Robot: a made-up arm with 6 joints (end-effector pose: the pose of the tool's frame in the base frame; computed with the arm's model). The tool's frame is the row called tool.
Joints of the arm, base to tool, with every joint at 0 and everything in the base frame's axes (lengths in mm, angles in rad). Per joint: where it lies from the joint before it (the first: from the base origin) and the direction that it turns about. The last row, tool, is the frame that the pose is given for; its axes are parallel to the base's.
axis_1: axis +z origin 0 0 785.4
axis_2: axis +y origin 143.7 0 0
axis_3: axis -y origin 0 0 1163.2
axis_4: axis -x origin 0 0 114.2
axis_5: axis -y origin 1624.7 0 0
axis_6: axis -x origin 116.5 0 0
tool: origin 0 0 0
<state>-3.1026 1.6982 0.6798 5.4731 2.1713 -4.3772</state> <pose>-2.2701 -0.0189 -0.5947 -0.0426 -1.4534 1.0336</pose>
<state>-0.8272 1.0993 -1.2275 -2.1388 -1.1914 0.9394</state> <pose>0.1763 -0.0569 -0.0180 2.5743 0.8608 -0.8377</pose>
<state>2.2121 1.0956 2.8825 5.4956 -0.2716 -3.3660</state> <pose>-0.4458 0.5602 2.9943 0.1515 -1.7121 -0.0529</pose>
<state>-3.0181 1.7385 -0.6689 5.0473 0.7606 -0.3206</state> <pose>-0.1245 0.0610 -0.6582 -1.1480 0.1144 1.3460</pose>
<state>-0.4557 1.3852 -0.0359 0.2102 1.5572 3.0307</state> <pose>1.5866 -0.7506 -0.5740 -3.0495 0.3651 -0.2175</pose>
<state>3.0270 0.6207 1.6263 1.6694 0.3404 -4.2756</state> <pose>-1.6496 0.1509 3.2555 -0.0645 -2.0117 -0.8255</pose>
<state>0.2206 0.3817 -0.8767 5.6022 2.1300 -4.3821</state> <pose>1.2226 0.2105 0.4363 -1.7260 -0.0984 -1.1097</pose>
